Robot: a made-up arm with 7 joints. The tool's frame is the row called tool.
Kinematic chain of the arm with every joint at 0, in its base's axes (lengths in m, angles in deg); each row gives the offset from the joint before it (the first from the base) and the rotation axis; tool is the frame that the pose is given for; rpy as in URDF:
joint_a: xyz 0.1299 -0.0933 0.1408 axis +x
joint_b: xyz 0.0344 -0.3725 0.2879 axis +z
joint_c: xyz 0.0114 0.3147 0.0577 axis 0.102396 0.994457 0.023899
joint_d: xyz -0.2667 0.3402 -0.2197 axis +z
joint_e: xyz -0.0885 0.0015 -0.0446 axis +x
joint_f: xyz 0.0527 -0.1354 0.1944 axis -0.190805 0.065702 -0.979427
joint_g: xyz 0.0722 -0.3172 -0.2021 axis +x
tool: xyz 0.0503 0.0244 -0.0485 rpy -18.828 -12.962 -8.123
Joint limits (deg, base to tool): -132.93..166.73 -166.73..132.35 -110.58..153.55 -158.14..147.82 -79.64..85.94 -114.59..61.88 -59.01..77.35
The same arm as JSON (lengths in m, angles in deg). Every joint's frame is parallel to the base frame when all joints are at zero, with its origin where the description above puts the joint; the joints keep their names.
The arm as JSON. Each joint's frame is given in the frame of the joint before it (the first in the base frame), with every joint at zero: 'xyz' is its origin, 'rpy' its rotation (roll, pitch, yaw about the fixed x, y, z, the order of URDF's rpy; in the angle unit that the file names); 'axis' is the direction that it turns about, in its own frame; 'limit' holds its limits. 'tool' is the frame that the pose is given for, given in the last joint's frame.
{
  "units": {
    "length": "m",
    "angle": "deg"
  },
  "joints": [
    {
      "name": "joint_a",
      "type": "revolute",
      "origin": {
        "xyz": [
          0.1299,
          -0.0933,
          0.1408
        ],
        "rpy": [
          0.0,
          0.0,
          0.0
        ]
      },
      "axis": [
        1.0,
        0.0,
        0.0
      ],
      "limit": {
        "lower": -132.93,
        "upper": 166.73
      }
    },
    {
      "name": "joint_b",
      "type": "revolute",
      "origin": {
        "xyz": [
          0.0344,
          -0.3725,
          0.2879
        ],
        "rpy": [
          0.0,
          0.0,
          0.0
        ]
      },
      "axis": [
        0.0,
        0.0,
        1.0
      ],
      "limit": {
        "lower": -166.73,
        "upper": 132.35
      }
    },
    {
      "name": "joint_c",
      "type": "revolute",
      "origin": {
        "xyz": [
          0.0114,
          0.3147,
          0.0577
        ],
        "rpy": [
          0.0,
          0.0,
          0.0
        ]
      },
      "axis": [
        0.102396,
        0.994457,
        0.023899
      ],
      "limit": {
        "lower": -110.58,
        "upper": 153.55
      }
    },
    {
      "name": "joint_d",
      "type": "revolute",
      "origin": {
        "xyz": [
          -0.2667,
          0.3402,
          -0.2197
        ],
        "rpy": [
          0.0,
          0.0,
          0.0
        ]
      },
      "axis": [
        0.0,
        0.0,
        1.0
      ],
      "limit": {
        "lower": -158.14,
        "upper": 147.82
      }
    },
    {
      "name": "joint_e",
      "type": "revolute",
      "origin": {
        "xyz": [
          -0.0885,
          0.0015,
          -0.0446
        ],
        "rpy": [
          0.0,
          0.0,
          0.0
        ]
      },
      "axis": [
        1.0,
        0.0,
        0.0
      ],
      "limit": {
        "lower": -79.64,
        "upper": 85.94
      }
    },
    {
      "name": "joint_f",
      "type": "revolute",
      "origin": {
        "xyz": [
          0.0527,
          -0.1354,
          0.1944
        ],
        "rpy": [
          0.0,
          0.0,
          0.0
        ]
      },
      "axis": [
        -0.190805,
        0.065702,
        -0.979427
      ],
      "limit": {
        "lower": -114.59,
        "upper": 61.88
      }
    },
    {
      "name": "joint_g",
      "type": "revolute",
      "origin": {
        "xyz": [
          0.0722,
          -0.3172,
          -0.2021
        ],
        "rpy": [
          0.0,
          0.0,
          0.0
        ]
      },
      "axis": [
        1.0,
        0.0,
        0.0
      ],
      "limit": {
        "lower": -59.01,
        "upper": 77.35
      }
    }
  ],
  "tool": {
    "origin": {
      "xyz": [
        0.0503,
        0.0244,
        -0.0485
      ],
      "rpy": [
        -18.83,
        -12.96,
        -8.12
      ]
    }
  }
}

